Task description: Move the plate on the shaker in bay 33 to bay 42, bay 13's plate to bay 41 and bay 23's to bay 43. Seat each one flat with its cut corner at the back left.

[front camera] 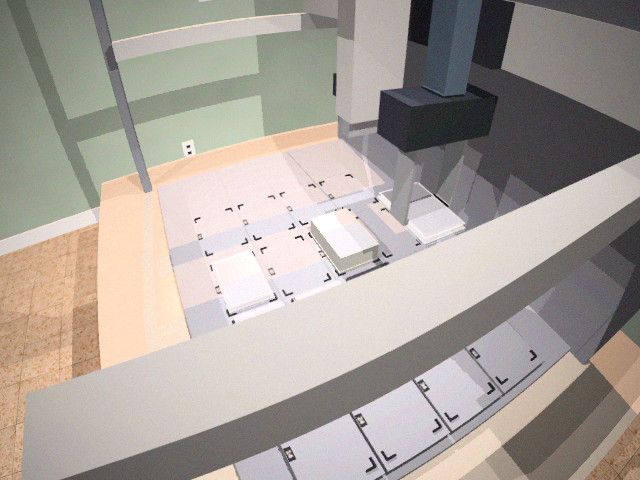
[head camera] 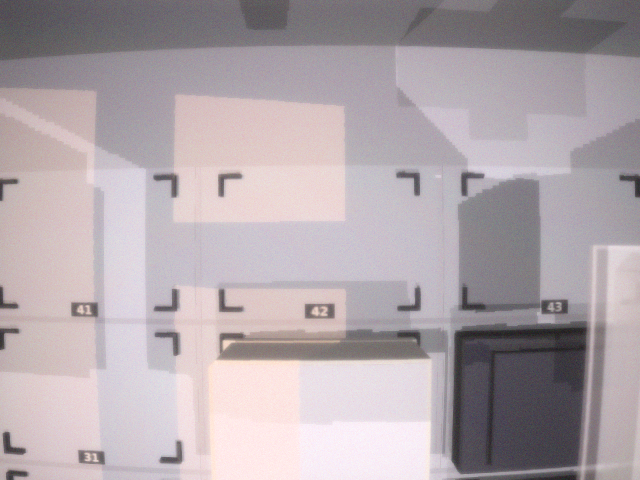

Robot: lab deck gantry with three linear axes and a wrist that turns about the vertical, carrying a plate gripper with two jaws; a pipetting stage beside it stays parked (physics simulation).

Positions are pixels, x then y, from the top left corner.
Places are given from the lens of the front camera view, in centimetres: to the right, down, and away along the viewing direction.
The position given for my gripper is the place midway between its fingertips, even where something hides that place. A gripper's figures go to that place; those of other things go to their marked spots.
my gripper (front camera: 421, 210): 16, -5, 54
tall pale block (front camera: 345, 242): 5, 0, 66
white plate (front camera: 430, 221): 16, -3, 51
white plate (front camera: 243, 285): -14, 8, 62
bay 41 (front camera: 349, 193): 7, -11, 85
The marked spots on the bay 41 and the tall pale block are 23 cm apart.
